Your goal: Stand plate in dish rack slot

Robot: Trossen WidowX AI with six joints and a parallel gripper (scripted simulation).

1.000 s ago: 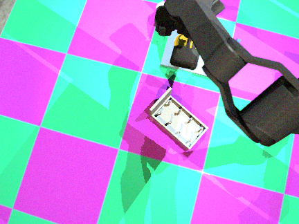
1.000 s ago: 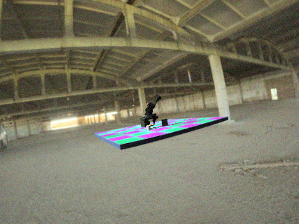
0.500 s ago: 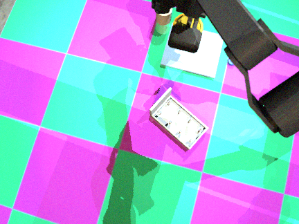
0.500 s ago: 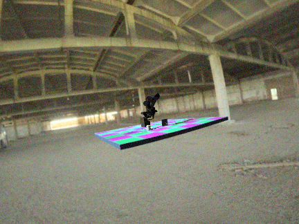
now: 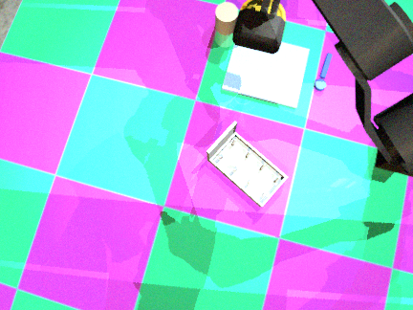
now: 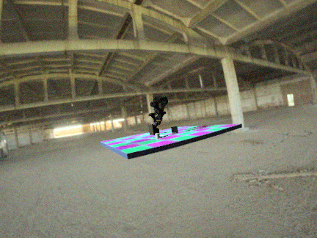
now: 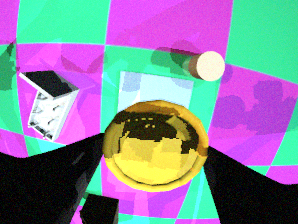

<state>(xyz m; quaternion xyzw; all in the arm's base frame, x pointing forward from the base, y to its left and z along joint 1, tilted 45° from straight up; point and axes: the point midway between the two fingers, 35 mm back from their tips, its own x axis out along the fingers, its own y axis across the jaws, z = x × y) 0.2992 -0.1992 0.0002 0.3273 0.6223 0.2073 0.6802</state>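
My gripper tip is now 21 cm to the right of the white dish rack, 14 cm above it and 1 cm past it. From my gripper tip the other things lie so: yellow plate: 1 cm above; pale blue mat: 16 cm below, 3 cm behind; cream cylinder: 14 cm below, 8 cm to the right, 6 cm ahead.
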